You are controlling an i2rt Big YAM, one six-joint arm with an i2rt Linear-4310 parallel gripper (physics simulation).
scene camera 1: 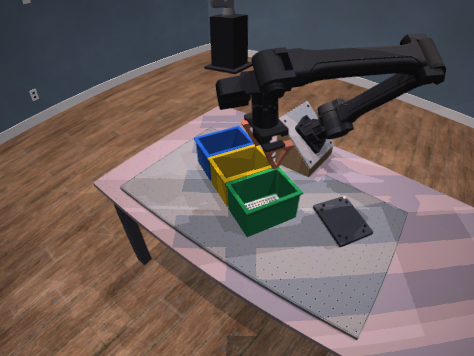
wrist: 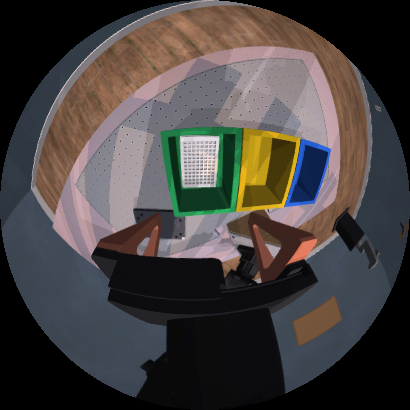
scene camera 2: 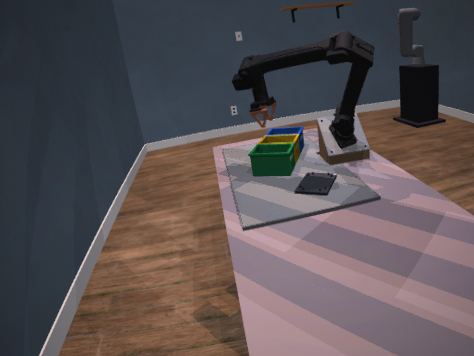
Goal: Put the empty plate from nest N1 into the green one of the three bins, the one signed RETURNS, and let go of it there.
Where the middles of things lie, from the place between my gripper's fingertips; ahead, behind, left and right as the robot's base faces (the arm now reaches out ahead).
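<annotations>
I see the dark nest [scene camera 1: 339, 217] 100 mm behind my hand, 220 mm to the left of it and 200 mm below it. The white plate [wrist: 198, 153] is 10 mm behind my hand, and it sits 200 mm below it.
</annotations>
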